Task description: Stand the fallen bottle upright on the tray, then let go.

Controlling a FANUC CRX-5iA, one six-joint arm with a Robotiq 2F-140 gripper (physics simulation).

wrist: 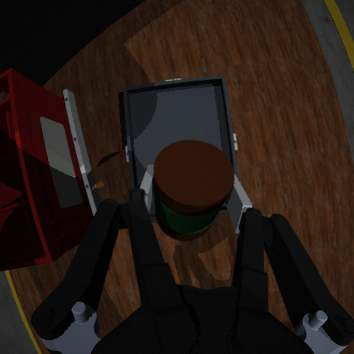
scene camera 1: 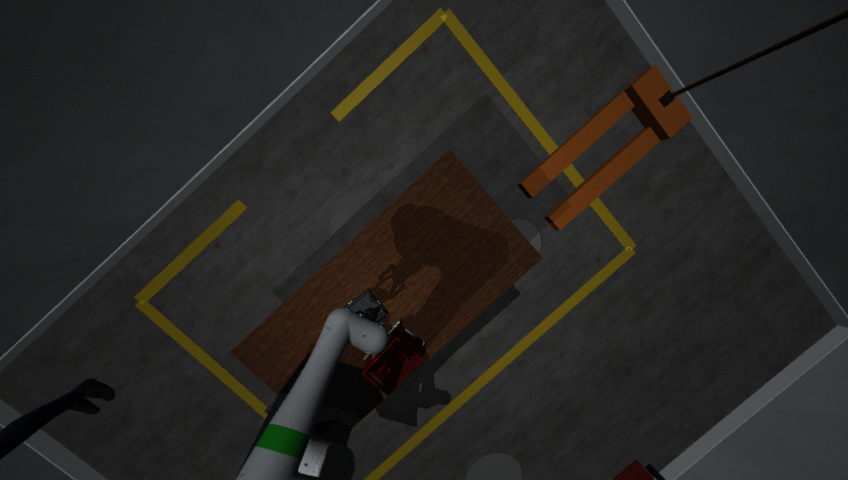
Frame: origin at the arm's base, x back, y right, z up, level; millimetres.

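Seen in the pictures: gripper, fingertip midpoint: (wrist: 190, 180).
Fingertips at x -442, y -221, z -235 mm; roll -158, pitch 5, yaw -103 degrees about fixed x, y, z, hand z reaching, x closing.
Observation:
A point is followed by its place in that frame.
The bottle (scene camera 1: 368, 315) @[x -489, y -224, z -224 mm] (wrist: 192, 180) @[x -441, y -223, z -196 mm] is brown with a green band. In the wrist view its wide round end faces the camera, and its neck is hidden behind its body. It is steeply tilted, with the wide end up. My gripper (wrist: 190, 180) @[x -442, y -221, z -235 mm] is shut on the bottle, one pale pad on each side of its body. In the scene view the fingers are hidden under the arm. The grey tray (scene camera 1: 361, 303) @[x -428, y -265, z -410 mm] (wrist: 180, 110) @[x -314, y -220, z -409 mm] lies below, and the bottle overlaps its near end in the wrist view. Whether the bottle touches the tray cannot be told.
A red open container (scene camera 1: 395, 361) @[x -372, y 131, z -385 mm] (wrist: 37, 165) @[x -398, y -15, z -267 mm] stands close beside the tray, on the left in the wrist view. Both are on the brown wooden table (scene camera 1: 321, 303) @[x -246, y -407, z -415 mm] (wrist: 285, 125) @[x -363, y -423, z -414 mm]. An orange fork-shaped object (scene camera 1: 601, 191) is off the table's far right end. A dark hand (scene camera 1: 89, 395) shows at lower left.

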